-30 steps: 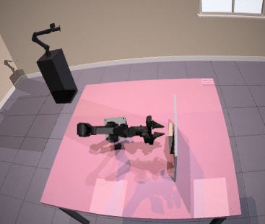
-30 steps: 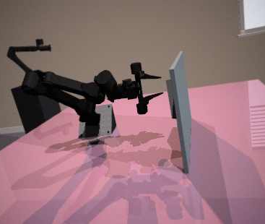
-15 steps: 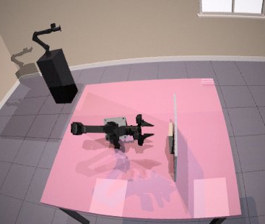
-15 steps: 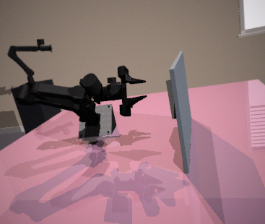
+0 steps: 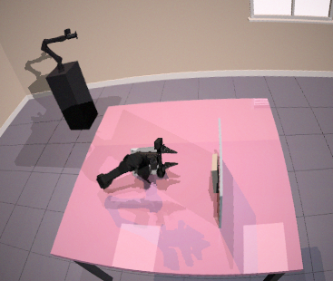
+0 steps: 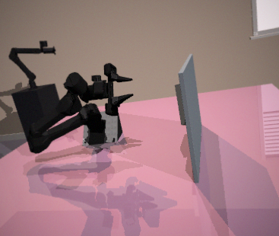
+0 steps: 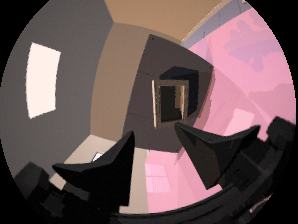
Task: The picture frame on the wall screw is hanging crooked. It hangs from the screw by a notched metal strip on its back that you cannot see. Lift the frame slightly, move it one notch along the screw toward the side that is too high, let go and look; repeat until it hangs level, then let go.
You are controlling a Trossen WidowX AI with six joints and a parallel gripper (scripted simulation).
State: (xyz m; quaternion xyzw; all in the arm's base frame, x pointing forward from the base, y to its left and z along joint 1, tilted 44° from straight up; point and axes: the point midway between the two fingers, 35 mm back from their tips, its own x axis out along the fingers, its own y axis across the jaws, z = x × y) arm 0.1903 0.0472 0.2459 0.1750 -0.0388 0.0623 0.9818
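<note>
Now: gripper tip 190 mm short of the picture frame, 90 mm above it and 20 mm to the left of it. Round my gripper tip: thin wall panel (200 mm ahead, 90 mm below, 10 mm to the right).
</note>
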